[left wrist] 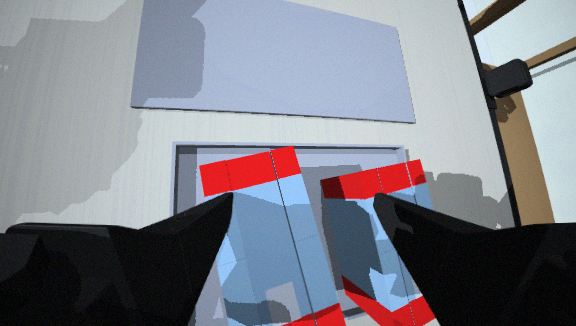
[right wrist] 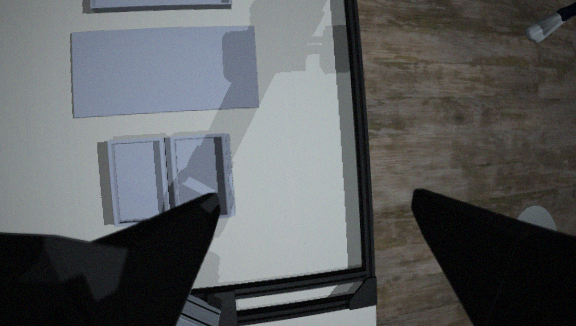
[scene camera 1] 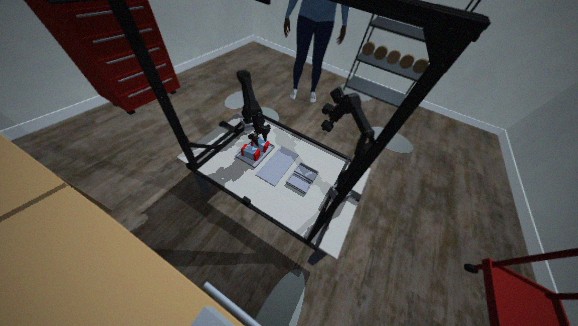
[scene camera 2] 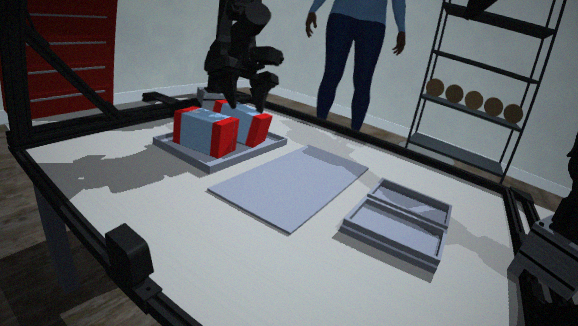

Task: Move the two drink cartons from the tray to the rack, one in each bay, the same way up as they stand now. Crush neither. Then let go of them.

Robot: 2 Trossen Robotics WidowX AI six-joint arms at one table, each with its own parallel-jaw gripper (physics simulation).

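Frame: origin at the left arm's base, x ahead, y right, z down, level; millimetres.
Seen in the pictures: left gripper, fingertip midpoint: (left wrist: 304, 199) (scene camera 1: 261, 144) (scene camera 2: 247, 111); right gripper, fingertip midpoint: (right wrist: 314, 200) (scene camera 2: 467, 18); left arm's base at its link origin: (scene camera 1: 248, 120) (scene camera 2: 216, 90); right arm's base at its link origin: (scene camera 2: 572, 234).
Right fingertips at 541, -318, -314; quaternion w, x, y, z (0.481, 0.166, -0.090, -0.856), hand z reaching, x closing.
Pixels of each thing's top centre, then the offset from my right fingertips to it, as dx, dy, dz. "pt": a spot on its surface instead.
- grey tray at its top centre: (left wrist: 315, 230) (scene camera 2: 223, 137) (scene camera 1: 255, 150) -250, +364, +353
- two-bay rack at its top centre: (scene camera 2: 406, 211) (right wrist: 169, 179) (scene camera 1: 303, 176) +97, +146, +349
- black block at a spot on its surface: (scene camera 2: 129, 255) pt +146, +566, +319
Two light-blue cartons with red ends lie lengthwise in the grey tray (scene camera 2: 210, 165) (left wrist: 290, 146): a front one (scene camera 2: 196, 133) (left wrist: 355, 240) and a rear one (scene camera 2: 245, 123) (left wrist: 270, 240), a gap between them. My left gripper (scene camera 2: 246, 108) (left wrist: 304, 199) is open and empty, pointing down, its fingertips close to the top of the rear carton; in the left wrist view one fingertip overlaps the front carton. Whether it touches either is unclear. The two-bay rack (scene camera 2: 392, 246) (right wrist: 113, 185) has empty bays. My right gripper (scene camera 1: 324, 117) (right wrist: 314, 200) is open and empty, raised high at the back right.
A flat grey plate (scene camera 2: 290, 187) (left wrist: 300, 65) (right wrist: 150, 70) lies between tray and rack. A dark frame surrounds the table, with a black block (scene camera 2: 129, 255) (left wrist: 507, 77) on its front rail. A person (scene camera 2: 354, 55) and a shelf unit stand behind the table.
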